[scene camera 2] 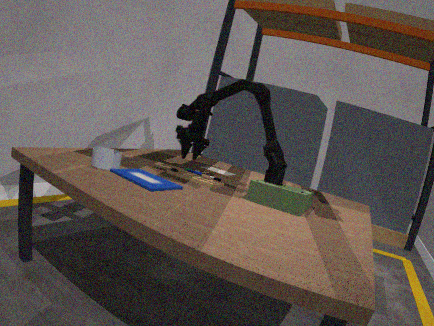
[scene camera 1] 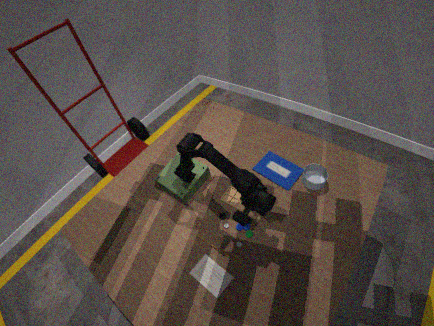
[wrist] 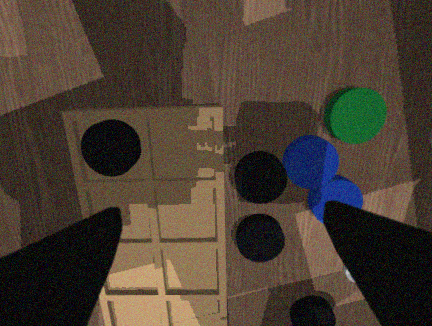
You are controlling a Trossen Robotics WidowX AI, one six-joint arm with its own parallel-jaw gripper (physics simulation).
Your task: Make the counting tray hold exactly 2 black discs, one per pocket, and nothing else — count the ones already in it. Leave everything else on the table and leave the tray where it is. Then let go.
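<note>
The wooden counting tray (scene camera 1: 234, 194) (wrist: 222, 270) lies flat below the gripper. In the wrist view, one black disc (wrist: 111, 147) sits in its far-left pocket; the other pockets in sight are bare, and the left finger covers some of the left side. On the table right of the tray lie three black discs: one (wrist: 260, 177) by a blue disc (wrist: 310, 161), one (wrist: 260, 237) nearer, and one (wrist: 312, 312) at the bottom edge. My gripper (scene camera 2: 190, 158) (wrist: 224, 214) is wide open and empty, above the tray's right edge.
A second blue disc (wrist: 340, 197) and a green disc (wrist: 356, 115) (scene camera 1: 249, 234) lie farther right. White discs (scene camera 1: 226, 225) (scene camera 1: 239, 244) lie nearby. A blue board (scene camera 1: 295, 177) (scene camera 2: 167, 184), a grey bowl (scene camera 1: 315, 177) (scene camera 2: 106, 158) and a paper sheet (scene camera 1: 211, 275) (scene camera 2: 220, 171) are also on the table.
</note>
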